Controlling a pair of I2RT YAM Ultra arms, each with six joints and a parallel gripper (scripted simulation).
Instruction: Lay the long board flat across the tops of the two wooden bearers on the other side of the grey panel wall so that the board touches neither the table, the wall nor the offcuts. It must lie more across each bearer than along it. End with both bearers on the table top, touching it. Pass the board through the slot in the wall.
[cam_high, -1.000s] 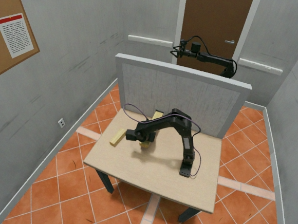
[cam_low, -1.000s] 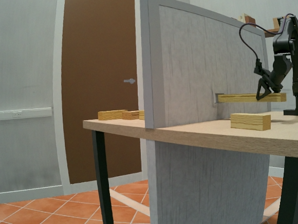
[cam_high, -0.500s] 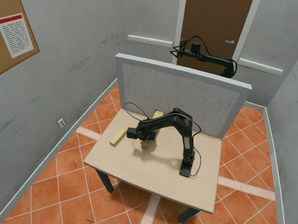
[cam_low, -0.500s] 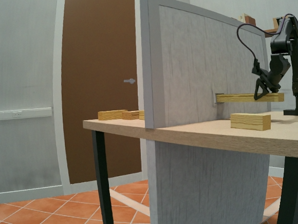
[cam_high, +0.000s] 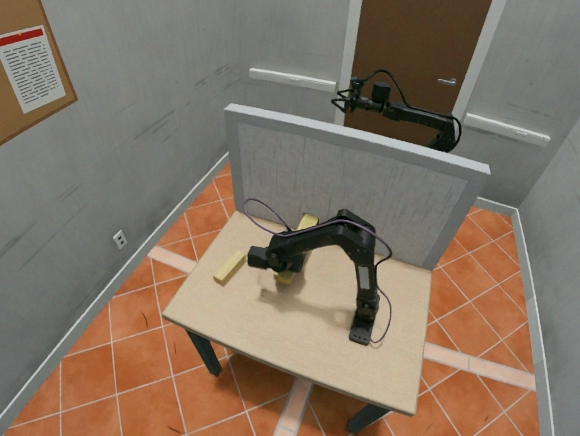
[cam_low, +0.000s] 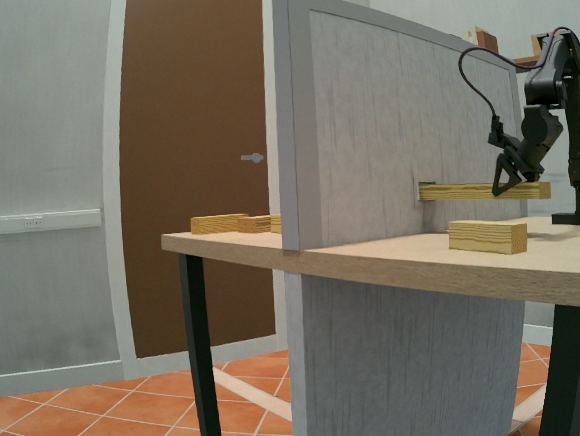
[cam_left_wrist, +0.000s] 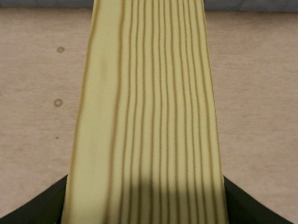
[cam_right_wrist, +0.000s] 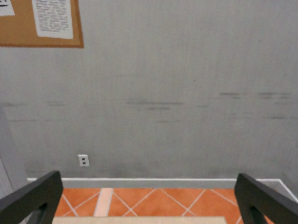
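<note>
The long board lies 50 mm to the right of my left hand. Round my left hand: wooden offcut: 220 mm ahead, 100 mm to the left, 70 mm below.
</note>
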